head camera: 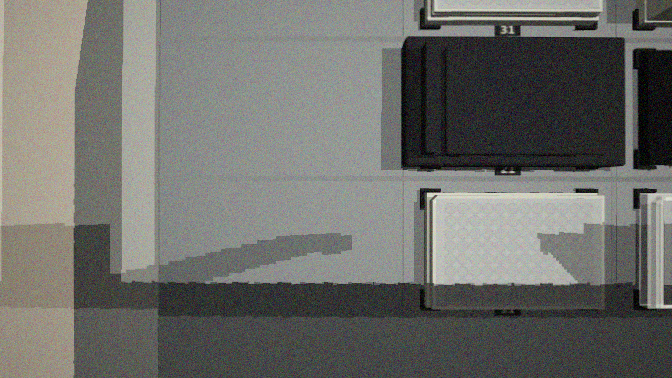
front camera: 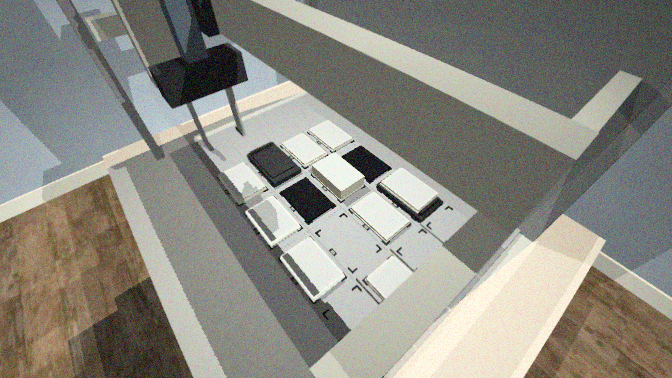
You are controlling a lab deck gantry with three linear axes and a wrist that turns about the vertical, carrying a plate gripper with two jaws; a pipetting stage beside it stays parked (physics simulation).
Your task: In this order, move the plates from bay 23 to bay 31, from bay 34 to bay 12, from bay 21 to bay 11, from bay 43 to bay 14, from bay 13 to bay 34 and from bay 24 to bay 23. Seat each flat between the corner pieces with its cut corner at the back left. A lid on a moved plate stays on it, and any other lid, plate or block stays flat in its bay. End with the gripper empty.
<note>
In view: my gripper (front camera: 225, 139), a plate (front camera: 273, 221), a plate (front camera: 316, 273), a flat black piece (front camera: 304, 196), a flat black piece (front camera: 369, 165) and a bay (front camera: 355, 248).
</note>
